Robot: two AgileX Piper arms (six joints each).
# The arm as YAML. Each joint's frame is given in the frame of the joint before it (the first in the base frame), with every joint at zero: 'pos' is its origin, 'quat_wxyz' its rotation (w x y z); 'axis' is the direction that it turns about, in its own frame. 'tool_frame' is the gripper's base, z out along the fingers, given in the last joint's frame.
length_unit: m
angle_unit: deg
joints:
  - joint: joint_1
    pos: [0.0, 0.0, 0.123]
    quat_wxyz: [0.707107, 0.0, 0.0, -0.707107]
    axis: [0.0, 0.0, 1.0]
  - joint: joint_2
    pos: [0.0, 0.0, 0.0]
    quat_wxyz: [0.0, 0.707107, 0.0, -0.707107]
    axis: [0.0, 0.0, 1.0]
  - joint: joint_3
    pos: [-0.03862, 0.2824, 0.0]
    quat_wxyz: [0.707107, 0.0, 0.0, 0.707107]
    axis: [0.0, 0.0, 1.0]
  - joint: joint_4
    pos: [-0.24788, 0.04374, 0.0]
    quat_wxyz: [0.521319, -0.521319, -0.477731, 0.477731]
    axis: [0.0, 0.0, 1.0]
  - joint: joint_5
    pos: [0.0, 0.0, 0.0]
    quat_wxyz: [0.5, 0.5, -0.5, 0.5]
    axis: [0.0, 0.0, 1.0]
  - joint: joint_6
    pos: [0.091, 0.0, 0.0]
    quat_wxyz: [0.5, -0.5, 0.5, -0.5]
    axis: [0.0, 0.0, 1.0]
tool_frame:
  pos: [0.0, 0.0, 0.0]
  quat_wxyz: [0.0, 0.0, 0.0, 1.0]
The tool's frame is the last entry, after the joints.
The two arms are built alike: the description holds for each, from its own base.
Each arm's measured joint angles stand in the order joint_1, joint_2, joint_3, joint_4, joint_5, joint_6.
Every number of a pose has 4 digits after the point. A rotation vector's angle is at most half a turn.
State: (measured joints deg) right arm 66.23 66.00 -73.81 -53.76 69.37 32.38; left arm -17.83 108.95 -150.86 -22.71 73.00 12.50
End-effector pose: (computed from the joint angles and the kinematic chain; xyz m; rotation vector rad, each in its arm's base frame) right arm 0.1445 0.1576 0.4317 -0.6701 1.9468 -0.2398; left arm 0.3327 -0.1423 0.5403 0.6422 1.9018 -0.5157
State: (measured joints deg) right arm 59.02 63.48 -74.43 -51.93 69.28 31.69; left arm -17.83 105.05 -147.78 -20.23 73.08 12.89
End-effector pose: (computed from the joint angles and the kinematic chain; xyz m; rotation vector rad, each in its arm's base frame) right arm 0.1547 0.1275 0.4413 -0.5282 1.9865 -0.2557; left arm 0.3157 -0.1332 0.5507 0.6365 1.8948 -0.4602
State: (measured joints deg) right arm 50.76 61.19 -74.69 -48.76 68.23 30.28; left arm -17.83 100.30 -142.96 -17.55 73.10 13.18
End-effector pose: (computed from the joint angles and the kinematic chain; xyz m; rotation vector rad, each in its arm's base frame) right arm 0.1620 0.0979 0.4473 -0.3946 2.0245 -0.2652; left arm 0.2969 -0.1231 0.5577 0.6286 1.9033 -0.4035
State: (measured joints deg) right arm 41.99 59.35 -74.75 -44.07 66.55 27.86; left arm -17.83 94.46 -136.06 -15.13 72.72 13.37
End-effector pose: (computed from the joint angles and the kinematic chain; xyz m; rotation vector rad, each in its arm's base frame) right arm 0.1663 0.0716 0.4500 -0.2800 2.0622 -0.2646; left arm 0.2751 -0.1123 0.5608 0.6196 1.9219 -0.3542
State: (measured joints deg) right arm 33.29 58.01 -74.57 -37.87 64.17 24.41; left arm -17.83 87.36 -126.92 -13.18 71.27 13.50
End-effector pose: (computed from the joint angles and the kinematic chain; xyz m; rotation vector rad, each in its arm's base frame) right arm 0.1688 0.0507 0.4500 -0.1922 2.0959 -0.2445; left arm 0.2496 -0.1009 0.5592 0.6076 1.9386 -0.3157
